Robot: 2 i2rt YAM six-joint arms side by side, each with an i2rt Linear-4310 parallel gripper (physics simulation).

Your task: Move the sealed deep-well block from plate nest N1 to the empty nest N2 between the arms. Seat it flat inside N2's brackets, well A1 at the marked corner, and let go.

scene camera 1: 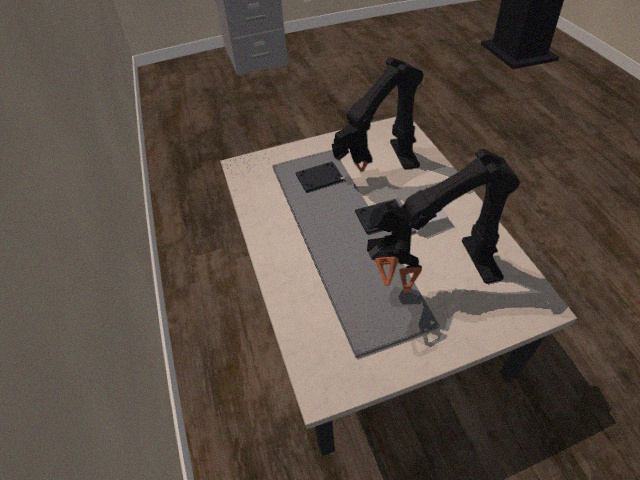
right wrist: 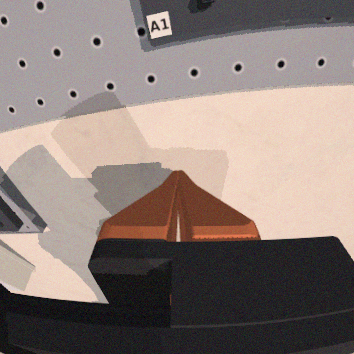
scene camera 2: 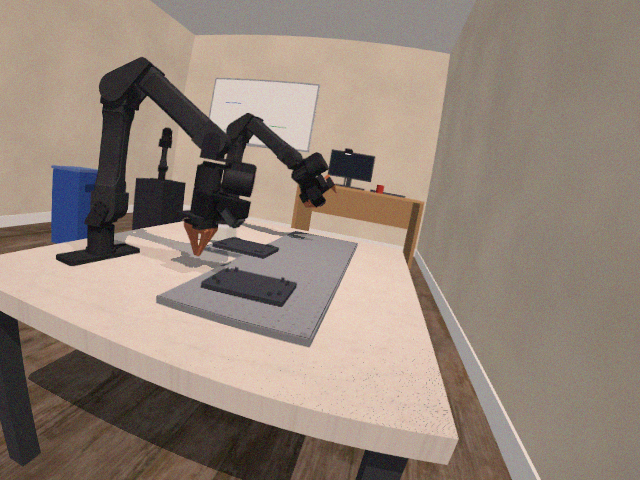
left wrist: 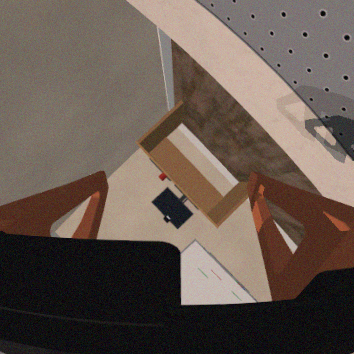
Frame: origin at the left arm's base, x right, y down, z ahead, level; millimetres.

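Seen in the pictures: left gripper, fingertip midpoint: (scene camera 1: 397, 289) (scene camera 2: 326, 199) (left wrist: 177, 178); right gripper, fingertip midpoint: (scene camera 1: 362, 171) (right wrist: 177, 178) (scene camera 2: 196, 255); left arm's base at its link origin: (scene camera 1: 481, 259); right arm's base at its link origin: (scene camera 1: 404, 153) (scene camera 2: 100, 255).
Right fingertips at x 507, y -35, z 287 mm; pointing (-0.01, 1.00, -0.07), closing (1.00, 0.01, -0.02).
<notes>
Offsets run from my right fingertips to a thing's middle. Level surfaces: height alone.
One dark nest plate {dx +33, dy +12, dz +168 mm} (scene camera 1: 320, 176) (scene camera 2: 248, 285) (right wrist: 250, 17) with small posts stands empty near the far end of the grey perforated board; an A1 label shows at its corner in the right wrist view. The other dark nest plate {dx -241, dy +14, dz -7 mm} (scene camera 1: 368, 219) (scene camera 2: 247, 246) lies between the arms, partly hidden by the left arm in scene camera 1. A pale block {dx -295, dy +7, dz -166 mm} (scene camera 2: 226, 232) shows partly behind my right gripper, beside that second nest. My right gripper (scene camera 1: 362, 167) (scene camera 2: 197, 253) (right wrist: 177, 178) is shut and empty over the table beside the board. My left gripper (scene camera 1: 397, 288) (left wrist: 177, 178) is open and empty above the board's near end.
The grey board {dy +22 mm} (scene camera 1: 330, 273) (scene camera 2: 320, 279) lies along the pale table {dy +35 mm} (scene camera 1: 289, 330) (scene camera 2: 361, 330). The left arm's wrist hangs close over the second nest in scene camera 1. Both arm bases stand along the table's right side there. A desk with a monitor (scene camera 2: 352, 166) stands beyond.
</notes>
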